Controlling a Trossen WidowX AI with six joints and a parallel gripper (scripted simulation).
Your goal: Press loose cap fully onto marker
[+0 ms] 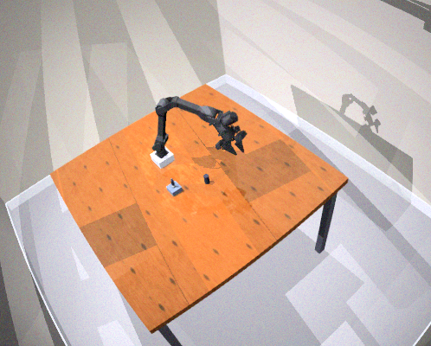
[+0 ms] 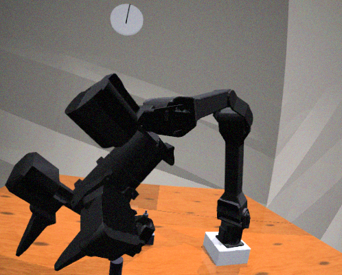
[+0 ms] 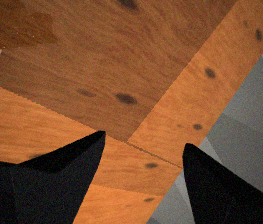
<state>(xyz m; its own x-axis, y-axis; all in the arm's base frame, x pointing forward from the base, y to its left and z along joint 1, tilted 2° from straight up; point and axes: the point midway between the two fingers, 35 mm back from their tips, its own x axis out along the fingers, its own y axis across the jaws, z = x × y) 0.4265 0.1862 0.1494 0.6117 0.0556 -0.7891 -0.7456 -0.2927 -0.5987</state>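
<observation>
My gripper tip is now 12 cm past the marker cap, 15 cm to the left of it and 14 cm above it.
</observation>
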